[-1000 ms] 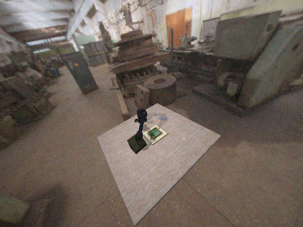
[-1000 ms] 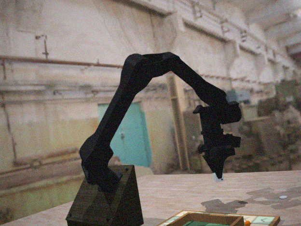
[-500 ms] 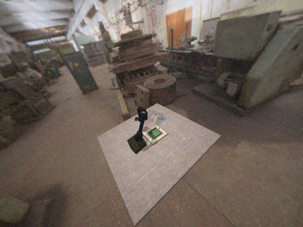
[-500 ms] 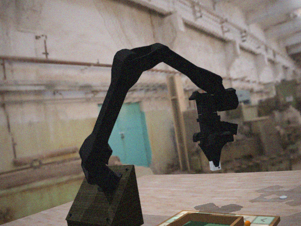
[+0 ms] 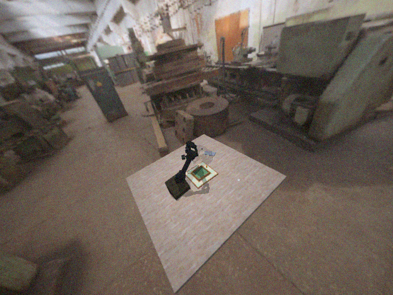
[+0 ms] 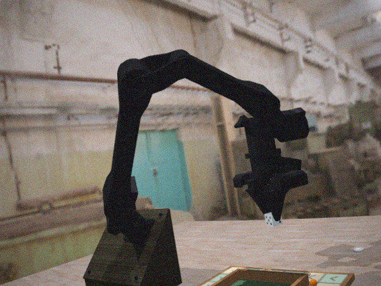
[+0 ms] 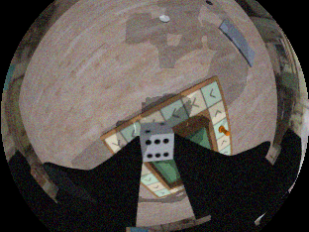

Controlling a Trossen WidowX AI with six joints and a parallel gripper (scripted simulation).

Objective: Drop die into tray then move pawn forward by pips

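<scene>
My gripper tip is now 12 cm short of the orange pawn, 11 cm to the left of it and 9 cm above it. Also, from my gripper tip: grey-blue card 32 cm ahead, 12 cm below, 7 cm to the left; then white die right at my gripper tip.
</scene>
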